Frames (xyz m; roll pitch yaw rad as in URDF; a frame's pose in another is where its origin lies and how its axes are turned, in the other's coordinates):
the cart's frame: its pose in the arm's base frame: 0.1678 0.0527 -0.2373 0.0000 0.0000 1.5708
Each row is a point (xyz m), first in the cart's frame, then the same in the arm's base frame.
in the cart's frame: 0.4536 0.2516 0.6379
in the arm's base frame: -0.0838 0.5063 0.4006
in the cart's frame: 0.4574 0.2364 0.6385
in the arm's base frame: -0.0686 0.5101 0.4012
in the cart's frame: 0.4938 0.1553 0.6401
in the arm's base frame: 0.0125 0.5465 0.4028
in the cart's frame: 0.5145 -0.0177 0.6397
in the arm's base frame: 0.1855 0.5672 0.4024
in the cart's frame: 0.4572 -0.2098 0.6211
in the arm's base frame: 0.3776 0.5099 0.3838
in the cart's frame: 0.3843 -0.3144 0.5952
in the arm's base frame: 0.4822 0.4370 0.3579
